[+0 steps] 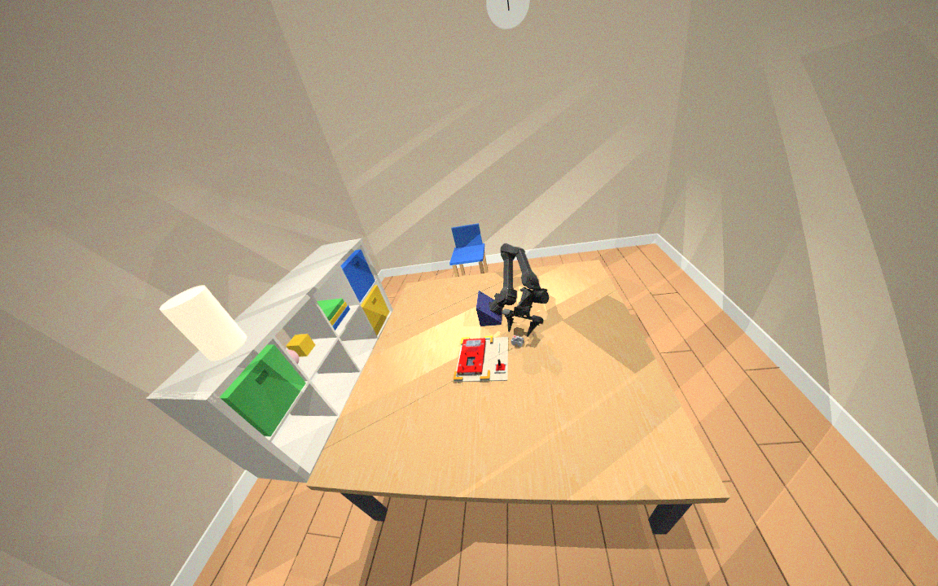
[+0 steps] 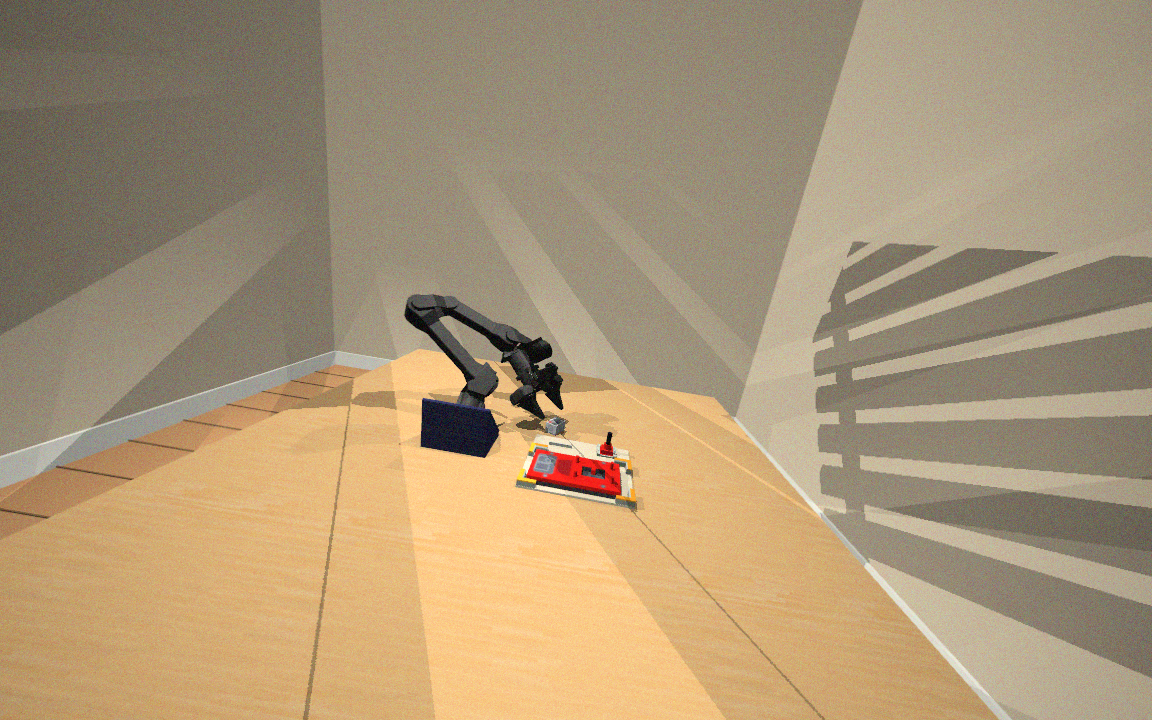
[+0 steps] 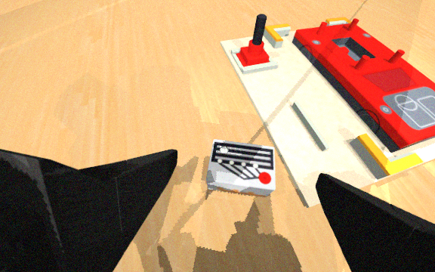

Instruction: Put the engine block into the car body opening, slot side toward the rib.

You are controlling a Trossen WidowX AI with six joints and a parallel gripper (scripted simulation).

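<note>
Now: gripper tip 1 cm short of the grey engine block, 1 cm to the left of it and 4 cm above it.
</note>
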